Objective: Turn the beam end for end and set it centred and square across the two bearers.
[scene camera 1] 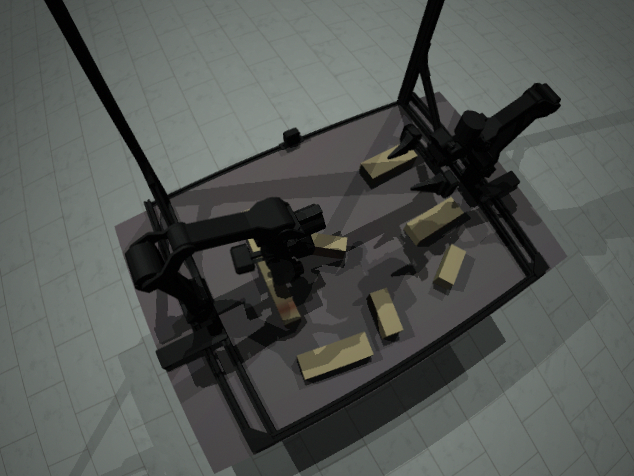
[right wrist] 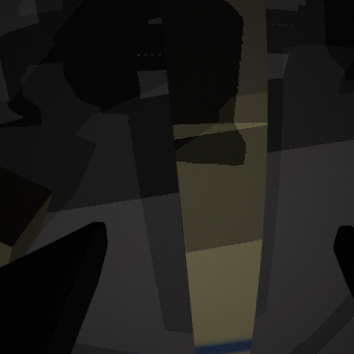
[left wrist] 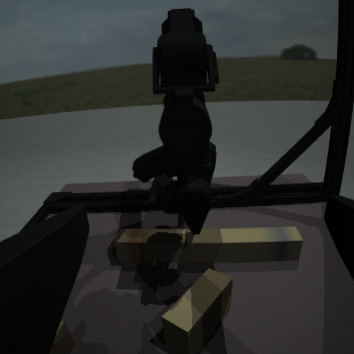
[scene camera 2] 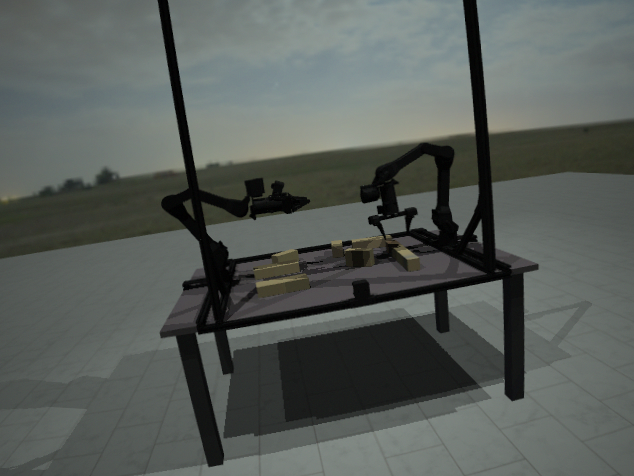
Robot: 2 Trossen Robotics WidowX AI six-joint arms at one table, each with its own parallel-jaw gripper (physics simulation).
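Where they show: left gripper, fingertip midpoint: (scene camera 1: 399,173) (left wrist: 208,213) (scene camera 2: 308,199); right gripper, fingertip midpoint: (right wrist: 224,237) (left wrist: 198,216) (scene camera 2: 396,237); left arm's base at its link origin: (scene camera 1: 472,175); right arm's base at its link origin: (scene camera 1: 199,310) (scene camera 2: 448,244).
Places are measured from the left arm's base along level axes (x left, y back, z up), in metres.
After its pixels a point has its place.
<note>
The beam (scene camera 1: 285,307) {x 0.098, y -0.714, z 0.025 m} (scene camera 2: 408,259) {x -0.190, y -0.675, z 0.025 m} (left wrist: 246,244) {x -0.092, y -0.676, z 0.019 m} (right wrist: 221,211) {x -0.028, y -0.702, z 0.025 m} is a long tan bar lying flat on the table. It has a red band at one end and a blue band at the other. My right gripper (scene camera 1: 283,283) (scene camera 2: 393,218) (right wrist: 224,237) {x -0.012, y -0.696, z 0.068 m} is open, pointing down and hanging just above the beam's middle; the fingers stand clear on either side. My left gripper (scene camera 1: 416,168) (scene camera 2: 298,202) {x 0.000, y -0.376, z 0.262 m} is open and empty, held high and level near the far corner post. I cannot make out the bearers under the beam. A short tan block (scene camera 1: 329,245) {x 0.010, y -0.541, z 0.044 m} (left wrist: 197,312) {x 0.000, y -0.515, z 0.044 m} lies close beside it.
Several loose tan blocks lie on the table: one under the left gripper (scene camera 1: 386,164), others further along (scene camera 1: 433,221) {x 0.076, y -0.233, z 0.019 m} (scene camera 1: 450,265) {x 0.211, y -0.272, z 0.031 m} (scene camera 1: 386,313) {x 0.233, y -0.500, z 0.031 m}, and a long one near the front rail (scene camera 1: 335,355) {x 0.262, y -0.662, z 0.019 m}. A black frame rail (scene camera 1: 410,359) {x 0.366, y -0.498, z 0.000 m} edges the table, with tall posts at the corners.
</note>
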